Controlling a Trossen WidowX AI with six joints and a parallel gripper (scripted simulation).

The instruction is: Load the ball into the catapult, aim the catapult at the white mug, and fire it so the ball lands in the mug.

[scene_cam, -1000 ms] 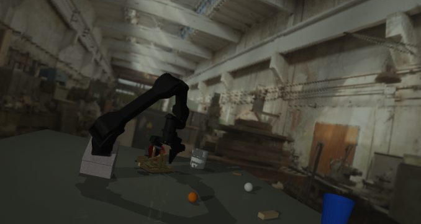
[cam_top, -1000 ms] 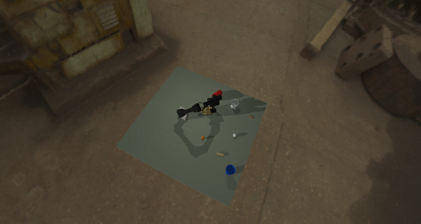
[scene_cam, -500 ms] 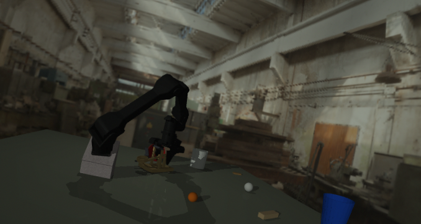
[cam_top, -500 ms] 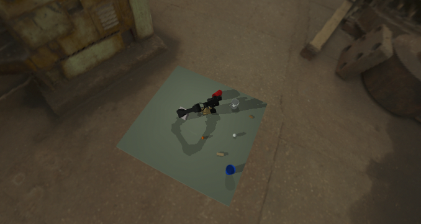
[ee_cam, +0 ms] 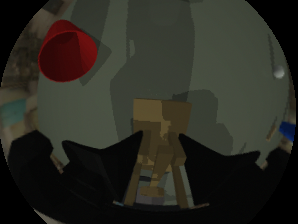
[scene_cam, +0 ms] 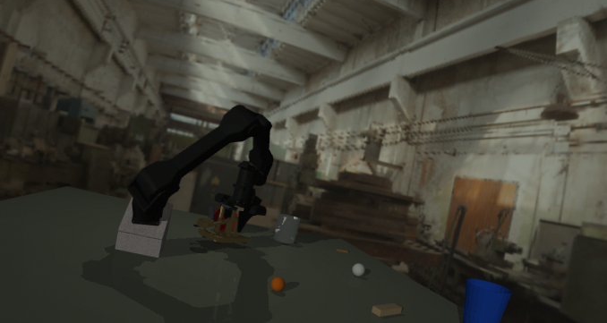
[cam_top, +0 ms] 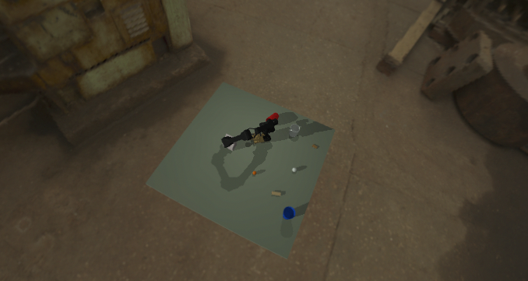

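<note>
The orange ball is 6 cm ahead of my gripper tip, 35 cm to the right of it and 3 cm below it. Round my gripper tip: white mug (24 cm ahead, 18 cm to the left, 2 cm below); then white ball (37 cm ahead, 18 cm to the right, 3 cm below); then catapult (6 cm behind, 3 cm to the right, 2 cm above).
</note>
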